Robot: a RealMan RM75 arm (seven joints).
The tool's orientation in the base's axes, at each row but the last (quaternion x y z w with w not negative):
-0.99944, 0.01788, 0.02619, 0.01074
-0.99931, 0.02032, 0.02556, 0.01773
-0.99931, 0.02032, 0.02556, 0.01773
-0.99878, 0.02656, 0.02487, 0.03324
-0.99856, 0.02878, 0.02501, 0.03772
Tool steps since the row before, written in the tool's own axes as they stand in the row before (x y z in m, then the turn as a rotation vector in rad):
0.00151, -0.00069, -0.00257, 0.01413, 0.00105, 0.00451
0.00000, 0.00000, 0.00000, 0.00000, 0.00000, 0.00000
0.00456, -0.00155, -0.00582, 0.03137, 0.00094, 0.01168
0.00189, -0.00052, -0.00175, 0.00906, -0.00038, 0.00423
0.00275, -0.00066, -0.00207, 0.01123, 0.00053, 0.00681
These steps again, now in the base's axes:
0.00167, 0.00058, 0.00250, 0.01383, -0.00145, -0.00527
0.00000, 0.00000, 0.00000, 0.00000, 0.00000, 0.00000
0.00491, 0.00115, 0.00563, 0.03068, -0.00176, -0.01331
0.00200, 0.00030, 0.00168, 0.00885, 0.00020, -0.00466
0.00288, 0.00035, 0.00197, 0.01084, -0.00063, -0.00741

